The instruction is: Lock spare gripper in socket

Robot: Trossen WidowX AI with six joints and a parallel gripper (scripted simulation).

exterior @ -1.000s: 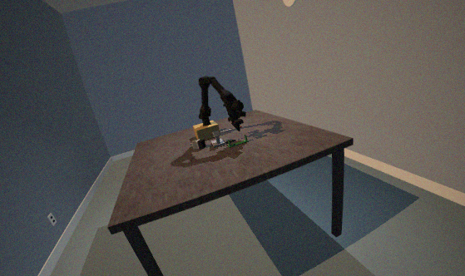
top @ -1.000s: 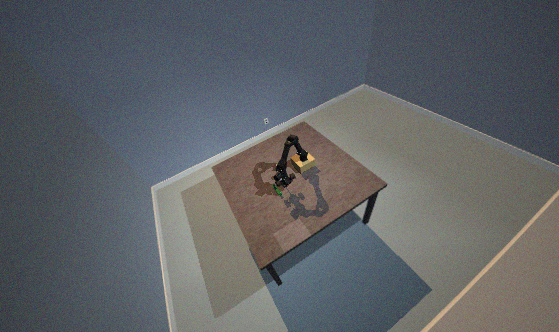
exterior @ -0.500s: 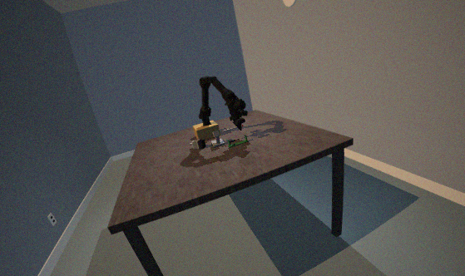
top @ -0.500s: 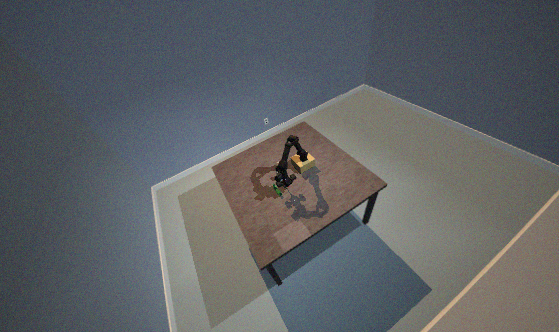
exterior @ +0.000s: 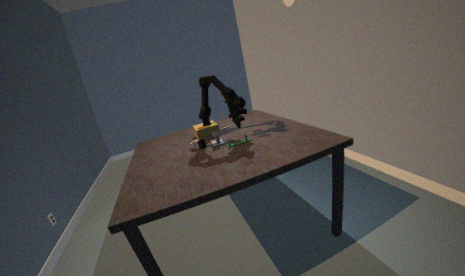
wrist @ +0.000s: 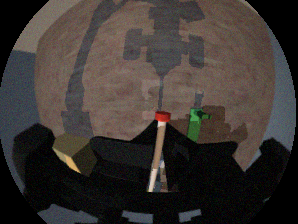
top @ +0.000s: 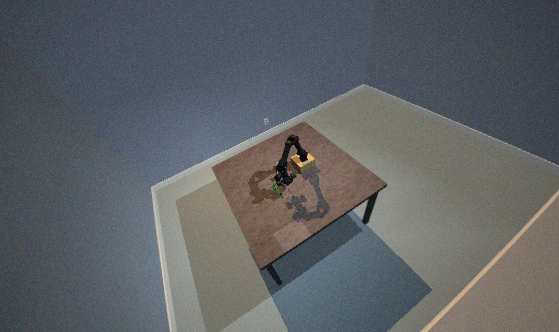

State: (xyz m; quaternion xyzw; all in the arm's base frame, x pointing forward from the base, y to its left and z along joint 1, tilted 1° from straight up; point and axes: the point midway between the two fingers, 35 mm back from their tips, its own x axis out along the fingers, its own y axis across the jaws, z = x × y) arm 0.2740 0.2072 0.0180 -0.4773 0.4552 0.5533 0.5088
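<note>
The green strip is 100 mm ahead of my gripper tip, 50 mm to the right of it and 50 mm below it. The rest, counted from my gripper tip: grey post (170 mm to the right, 30 mm below); then spare gripper (320 mm to the right, 50 mm below, 30 mm behind).
</note>
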